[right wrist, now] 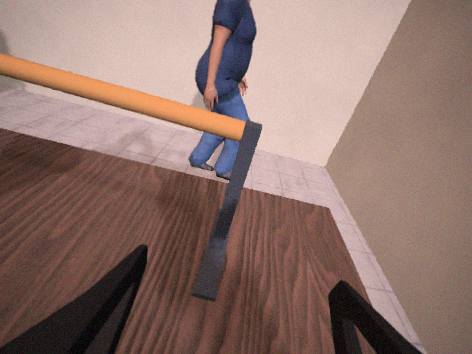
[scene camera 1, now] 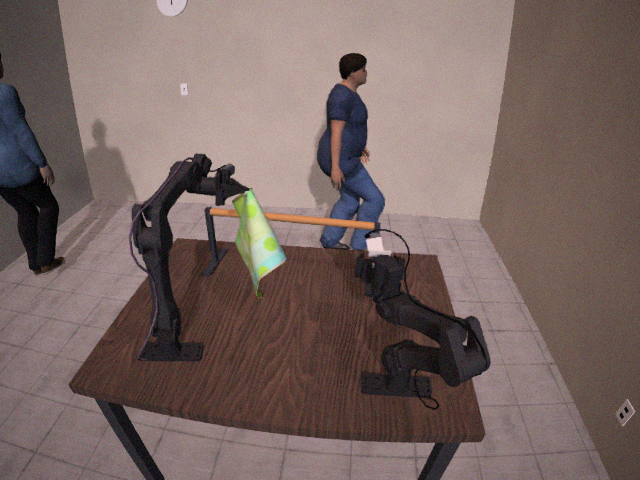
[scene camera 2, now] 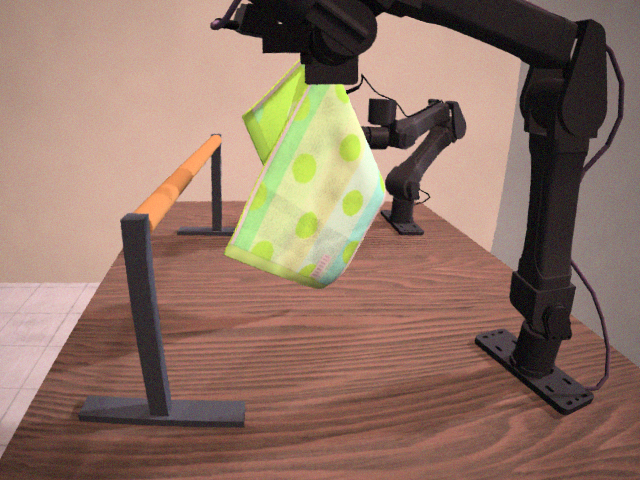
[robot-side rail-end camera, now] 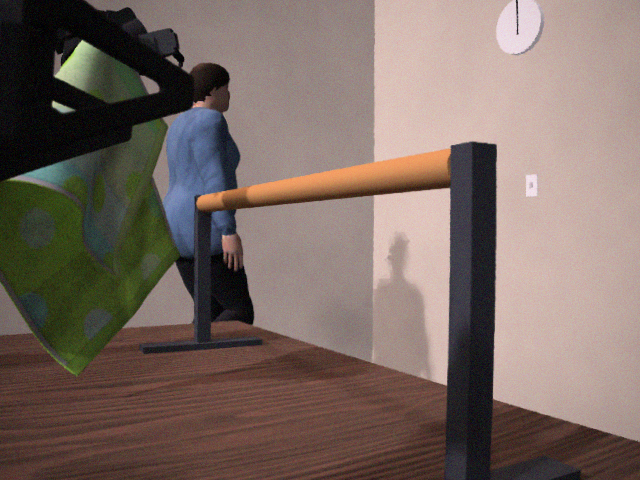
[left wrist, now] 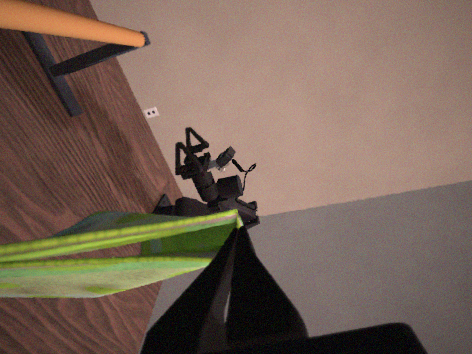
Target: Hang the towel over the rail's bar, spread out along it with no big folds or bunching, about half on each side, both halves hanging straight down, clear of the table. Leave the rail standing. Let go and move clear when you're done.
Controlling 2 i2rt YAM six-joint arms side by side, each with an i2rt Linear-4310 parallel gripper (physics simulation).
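A green-yellow dotted towel (scene camera 1: 253, 227) (scene camera 2: 325, 180) (robot-side rail-end camera: 129, 289) (left wrist: 100, 280) hangs folded and bunched from one pinched spot, its lower corners above the table. My left gripper (scene camera 1: 250, 189) (left wrist: 242, 233) is shut on the towel's top, higher than the rail's bar. The orange bar (scene camera 1: 310, 220) (scene camera 2: 180, 178) (robot-side rail-end camera: 336, 180) (left wrist: 75, 27) (right wrist: 125, 100) is bare and the rail stands upright. The towel is on the robot's side of the bar, apart from it. My right gripper (right wrist: 245, 271) is open and empty, near the rail's right end in scene camera 1.
The rail's dark posts (scene camera 2: 144, 310) (robot-side rail-end camera: 470, 310) (right wrist: 235, 185) stand on flat feet on the wooden table (scene camera 1: 289, 361) (scene camera 2: 361, 361). The left forearm arches over the table in scene camera 2. Two people stand beyond the table in scene camera 1.
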